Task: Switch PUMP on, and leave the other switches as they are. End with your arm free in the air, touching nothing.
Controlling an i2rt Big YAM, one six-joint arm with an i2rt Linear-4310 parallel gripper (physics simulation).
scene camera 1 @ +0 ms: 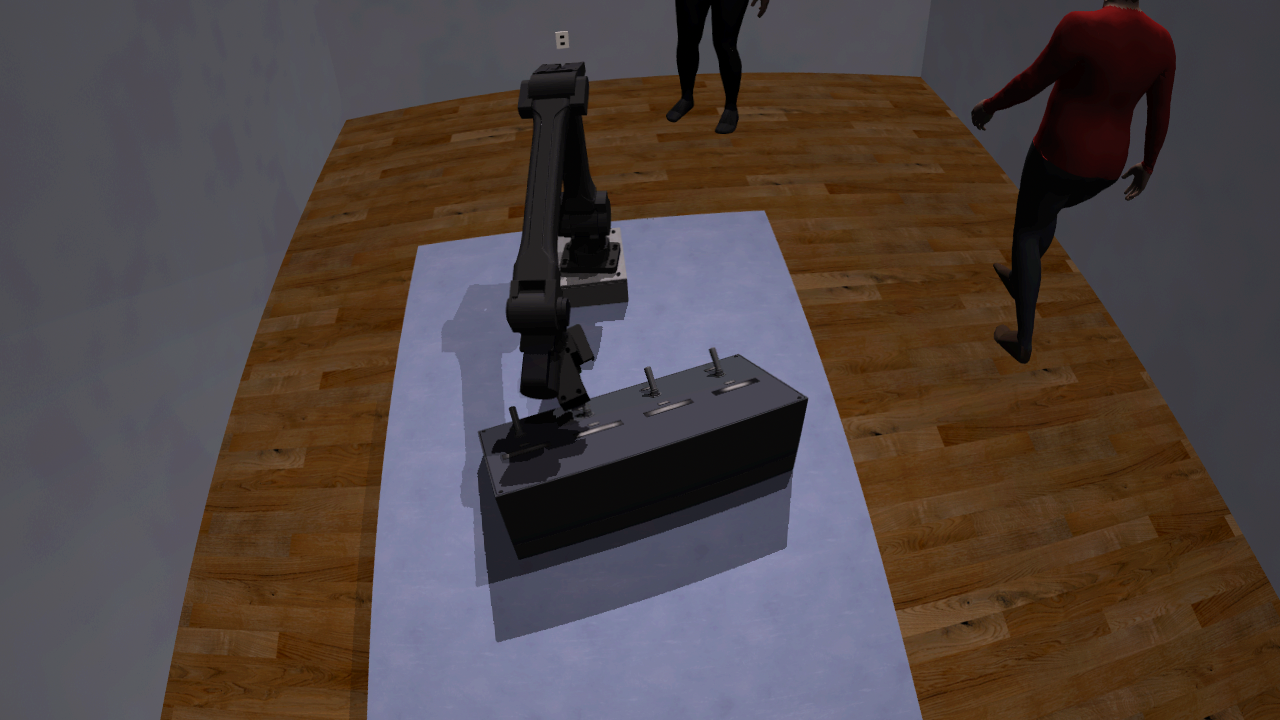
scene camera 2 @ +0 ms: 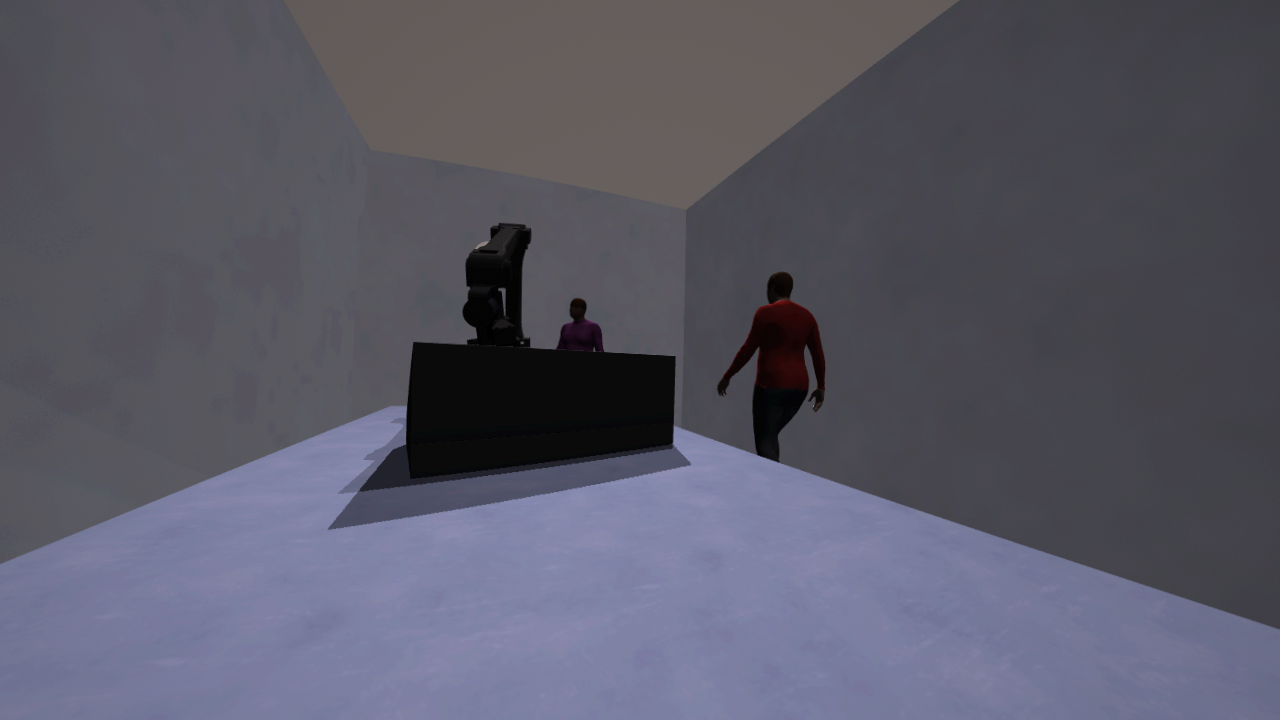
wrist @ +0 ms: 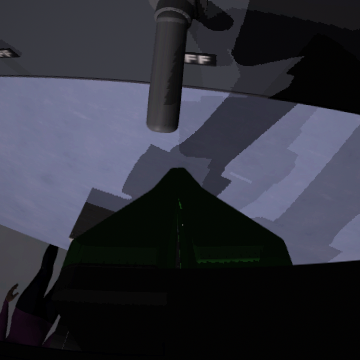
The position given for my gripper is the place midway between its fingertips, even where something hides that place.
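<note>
Looking through the wrist view, I see a lever (wrist: 164,95), and my own gripper (wrist: 177,179) is there with it in the same view.
</note>
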